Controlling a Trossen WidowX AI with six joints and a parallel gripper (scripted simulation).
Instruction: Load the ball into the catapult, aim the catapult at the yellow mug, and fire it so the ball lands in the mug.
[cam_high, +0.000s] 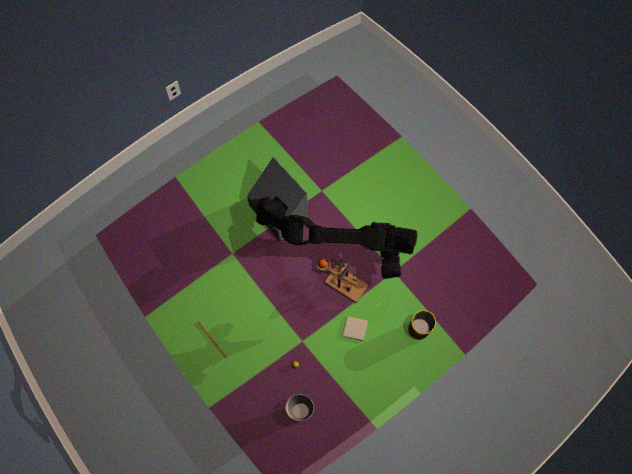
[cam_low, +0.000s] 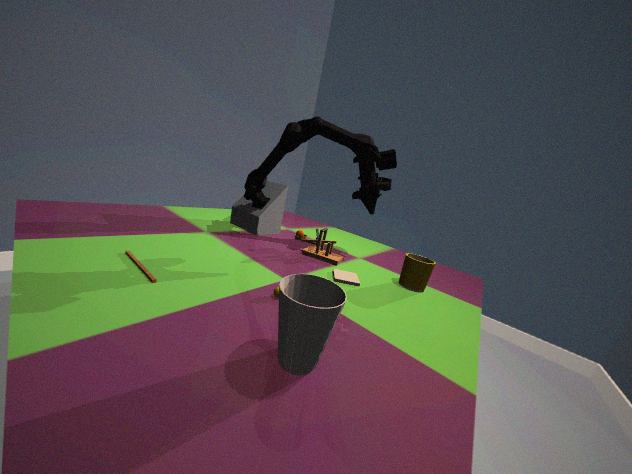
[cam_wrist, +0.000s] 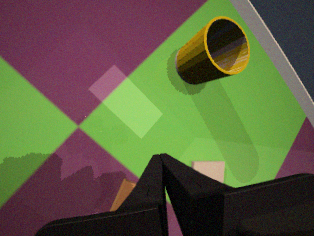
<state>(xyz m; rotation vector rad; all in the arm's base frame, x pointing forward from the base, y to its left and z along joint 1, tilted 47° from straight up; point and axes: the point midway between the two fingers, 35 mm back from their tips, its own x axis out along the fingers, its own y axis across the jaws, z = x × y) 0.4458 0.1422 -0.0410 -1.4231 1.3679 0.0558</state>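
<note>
Right now my gripper tip is 210 mm past the orange ball, 130 mm to the left of it and 130 mm above it. Also, from my gripper tip: flat beige tile 40 mm ahead, 200 mm to the right, 190 mm below; wooden catapult 140 mm behind, 110 mm to the right, 140 mm below; yellow mug 210 mm ahead, 30 mm to the right, 170 mm below.
</note>
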